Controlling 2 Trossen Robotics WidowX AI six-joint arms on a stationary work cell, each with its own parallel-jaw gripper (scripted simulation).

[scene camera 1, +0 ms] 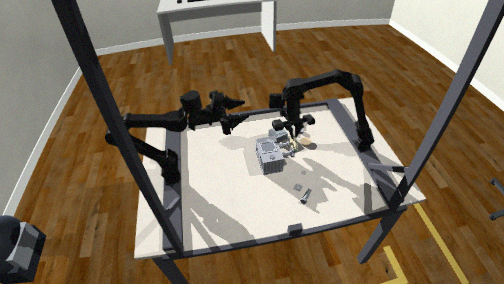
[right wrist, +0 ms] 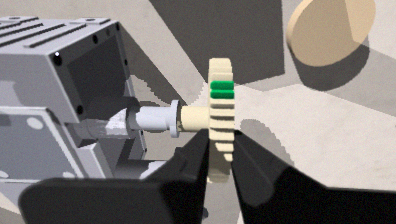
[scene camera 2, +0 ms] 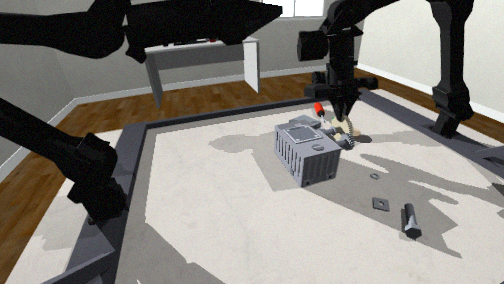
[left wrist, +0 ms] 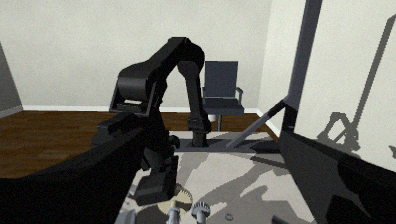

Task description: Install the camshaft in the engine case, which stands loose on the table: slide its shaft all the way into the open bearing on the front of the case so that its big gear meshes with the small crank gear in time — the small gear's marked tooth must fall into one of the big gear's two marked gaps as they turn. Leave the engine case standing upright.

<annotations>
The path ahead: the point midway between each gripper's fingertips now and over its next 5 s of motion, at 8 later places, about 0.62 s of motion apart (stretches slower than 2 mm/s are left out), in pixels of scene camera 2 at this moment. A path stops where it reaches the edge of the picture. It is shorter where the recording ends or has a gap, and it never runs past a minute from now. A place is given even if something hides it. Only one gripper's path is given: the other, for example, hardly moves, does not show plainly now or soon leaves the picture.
My right gripper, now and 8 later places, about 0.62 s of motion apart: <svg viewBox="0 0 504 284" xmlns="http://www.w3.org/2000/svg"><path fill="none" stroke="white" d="M341 120L340 120L338 121L337 121L335 121L334 121L333 122L333 119L331 100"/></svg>
</annotations>
